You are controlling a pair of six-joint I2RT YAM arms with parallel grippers.
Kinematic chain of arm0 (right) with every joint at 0, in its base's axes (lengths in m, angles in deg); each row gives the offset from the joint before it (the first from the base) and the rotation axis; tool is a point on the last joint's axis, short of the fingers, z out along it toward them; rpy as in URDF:
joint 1: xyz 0 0 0.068 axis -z
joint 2: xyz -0.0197 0.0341 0.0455 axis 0.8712 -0.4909 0
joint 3: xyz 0.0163 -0.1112 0.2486 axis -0.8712 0.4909 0
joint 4: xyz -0.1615 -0.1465 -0.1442 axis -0.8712 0.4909 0
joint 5: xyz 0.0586 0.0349 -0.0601 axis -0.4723 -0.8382 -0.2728
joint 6: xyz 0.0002 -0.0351 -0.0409 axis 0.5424 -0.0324 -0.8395
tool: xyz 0 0 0 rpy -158.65 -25.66 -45.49
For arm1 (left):
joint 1: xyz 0 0 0.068 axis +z
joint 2: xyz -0.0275 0.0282 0.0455 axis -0.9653 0.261 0
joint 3: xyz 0.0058 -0.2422 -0.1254 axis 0.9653 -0.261 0
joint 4: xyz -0.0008 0.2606 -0.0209 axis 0.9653 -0.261 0
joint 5: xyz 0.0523 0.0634 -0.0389 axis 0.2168 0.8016 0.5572
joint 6: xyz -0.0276 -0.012 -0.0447 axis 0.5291 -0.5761 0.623
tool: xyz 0 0 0 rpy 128.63 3.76 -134.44
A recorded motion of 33 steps. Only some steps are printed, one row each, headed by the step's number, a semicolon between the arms.
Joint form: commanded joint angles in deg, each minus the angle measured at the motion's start. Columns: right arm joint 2, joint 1, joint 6, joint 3, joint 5, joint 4; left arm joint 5, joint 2, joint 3, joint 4, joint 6, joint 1.
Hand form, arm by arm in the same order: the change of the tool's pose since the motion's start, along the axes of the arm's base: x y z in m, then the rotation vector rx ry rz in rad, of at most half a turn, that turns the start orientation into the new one. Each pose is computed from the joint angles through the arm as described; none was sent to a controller.
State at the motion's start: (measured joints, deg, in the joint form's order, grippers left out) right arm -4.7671 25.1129 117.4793 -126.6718 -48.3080 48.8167; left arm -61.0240 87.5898 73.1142 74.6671 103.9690 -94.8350
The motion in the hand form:
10: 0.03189 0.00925 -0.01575 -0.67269 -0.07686 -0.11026; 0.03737 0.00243 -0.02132 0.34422 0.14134 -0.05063
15: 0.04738 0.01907 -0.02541 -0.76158 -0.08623 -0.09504; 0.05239 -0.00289 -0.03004 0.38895 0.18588 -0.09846
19: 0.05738 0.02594 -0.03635 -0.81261 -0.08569 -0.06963; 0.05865 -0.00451 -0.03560 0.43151 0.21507 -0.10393
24: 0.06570 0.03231 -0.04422 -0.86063 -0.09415 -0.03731; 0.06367 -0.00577 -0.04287 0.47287 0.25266 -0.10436
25: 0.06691 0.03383 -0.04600 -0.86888 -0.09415 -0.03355; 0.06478 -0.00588 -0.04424 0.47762 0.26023 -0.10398
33: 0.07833 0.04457 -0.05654 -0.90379 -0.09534 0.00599; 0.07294 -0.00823 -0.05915 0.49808 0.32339 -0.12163
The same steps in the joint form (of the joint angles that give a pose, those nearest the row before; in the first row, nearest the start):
10: -7.11 0.40 -32.01 -13.33 14.36 32.29; -4.92 9.72 9.09 -20.20 -18.20 3.87
15: -12.18 0.41 -36.05 -16.90 15.75 34.02; -6.72 14.82 12.17 -22.74 -20.71 3.88
19: -15.89 0.42 -38.40 -18.84 15.83 34.63; -6.14 17.00 13.69 -25.22 -22.80 3.85
24: -18.97 0.37 -41.08 -20.95 15.64 35.72; -5.12 19.06 14.84 -27.66 -24.50 3.78
25: -19.55 0.27 -41.40 -21.28 15.79 35.84; -4.99 19.48 15.04 -27.98 -24.65 3.80
33: -23.90 0.00 -43.35 -24.40 15.17 36.65; -5.15 23.36 16.08 -29.19 -25.04 3.82

